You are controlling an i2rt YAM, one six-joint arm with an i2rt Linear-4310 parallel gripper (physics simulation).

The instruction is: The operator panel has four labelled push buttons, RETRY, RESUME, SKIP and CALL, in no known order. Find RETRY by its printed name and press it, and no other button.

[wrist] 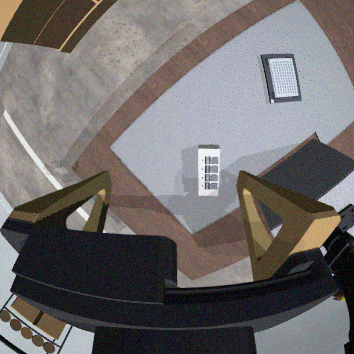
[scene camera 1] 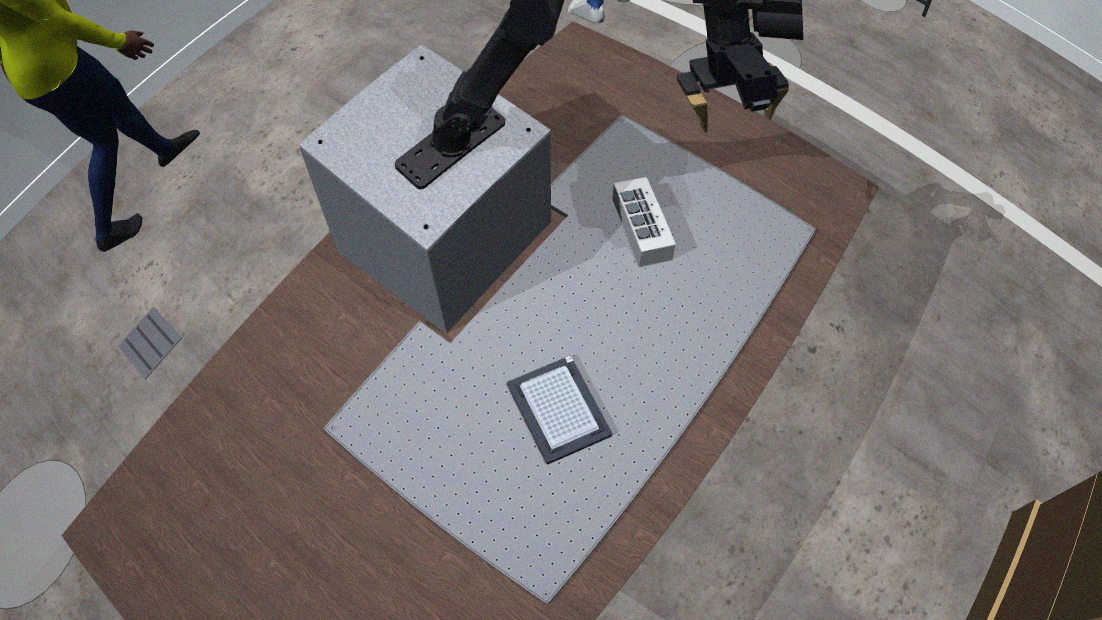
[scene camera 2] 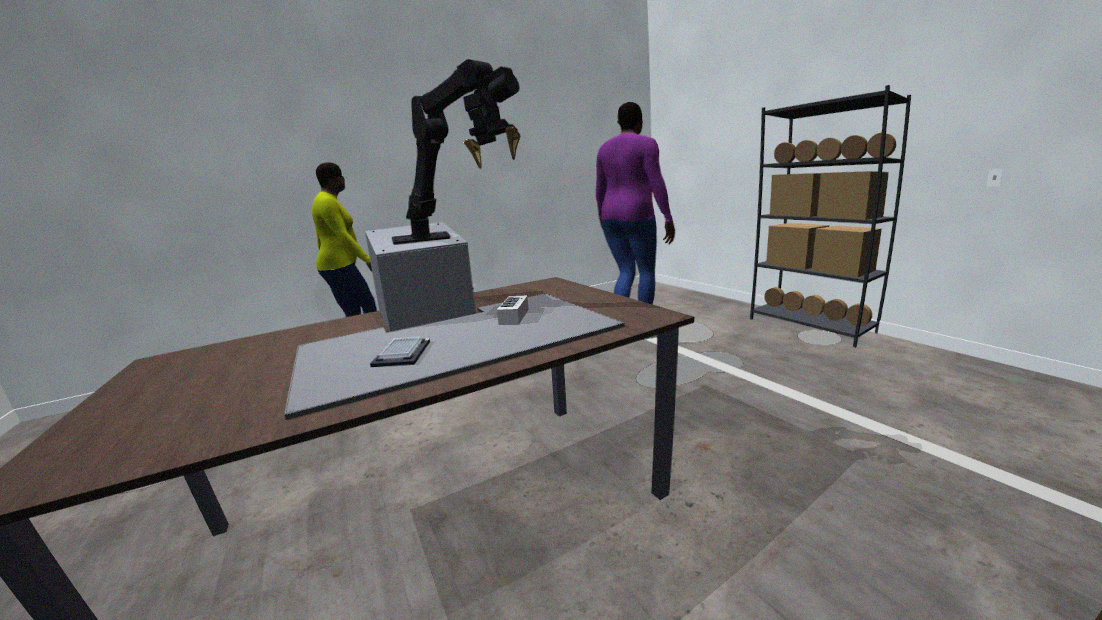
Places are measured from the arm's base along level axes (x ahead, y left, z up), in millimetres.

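Where they show: gripper, fingertip midpoint: [wrist: 173,177] [scene camera 1: 736,123] [scene camera 2: 496,163]; arm's base, origin of the base link: [scene camera 1: 450,143] [scene camera 2: 421,239].
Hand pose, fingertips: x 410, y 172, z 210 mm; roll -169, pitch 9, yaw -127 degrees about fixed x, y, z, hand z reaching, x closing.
Note:
Each offset is from my fingertips to the centre of the thing. Level surfaces: height alone.
The operator panel {dy +70, dx -172, dz -461 mm} [scene camera 1: 655,248] [scene camera 2: 509,316] [wrist: 208,192] is a small white box on the grey perforated board. Four dark square buttons stand in a row along its top, each with a small dark label beside it. The printed names are too small to read, so I cannot tell which button is RETRY. My gripper [scene camera 1: 738,123] [scene camera 2: 494,155] [wrist: 173,177] is open and empty, with its two gold fingers wide apart. It hangs high above the table, well above the panel and off to one side of it in scene camera 1.
A white well plate {dy -317, dx -43, dz -470 mm} [scene camera 1: 559,407] [scene camera 2: 400,349] [wrist: 284,77] sits in a dark holder on the perforated board {dz -489 mm} [scene camera 1: 462,462] [scene camera 2: 331,385] [wrist: 165,130]. The arm's grey pedestal [scene camera 1: 493,246] [scene camera 2: 423,281] [wrist: 305,167] stands beside the board. Two people stand beyond the table in scene camera 2.

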